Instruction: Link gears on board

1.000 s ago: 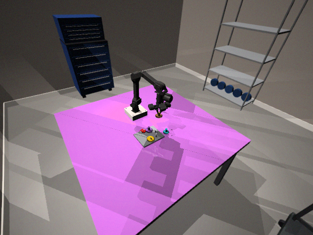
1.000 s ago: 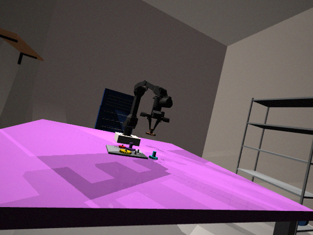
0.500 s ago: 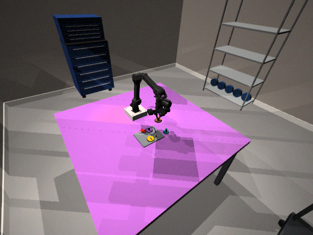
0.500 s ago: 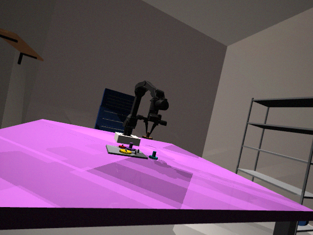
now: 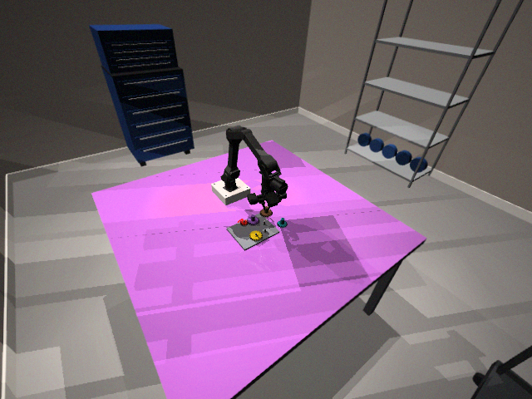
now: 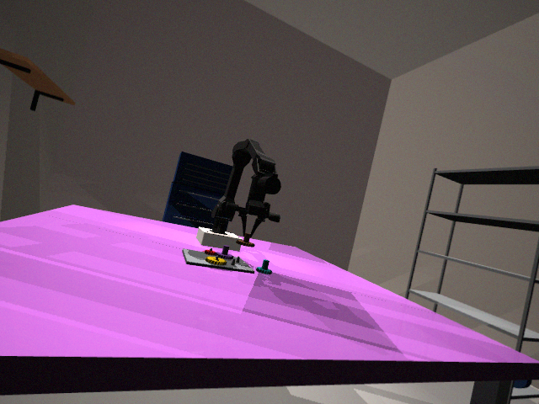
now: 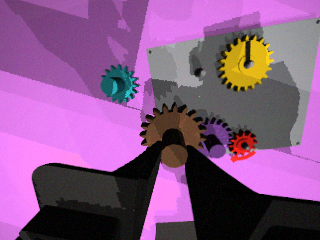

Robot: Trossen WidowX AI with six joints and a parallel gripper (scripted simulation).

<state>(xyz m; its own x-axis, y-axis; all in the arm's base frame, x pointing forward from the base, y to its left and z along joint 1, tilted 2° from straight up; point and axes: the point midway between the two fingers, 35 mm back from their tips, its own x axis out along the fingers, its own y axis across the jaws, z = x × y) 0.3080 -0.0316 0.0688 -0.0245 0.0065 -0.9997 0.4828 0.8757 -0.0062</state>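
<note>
Now: the cyan gear 7 cm ahead of my gripper tip, 5 cm to the left of it and 8 cm below it. Round my gripper tip: yellow gear (3 cm ahead, 11 cm to the right, 8 cm below); purple gear (5 cm behind, 4 cm to the right, 7 cm below); brown gear (1 cm below).
</note>
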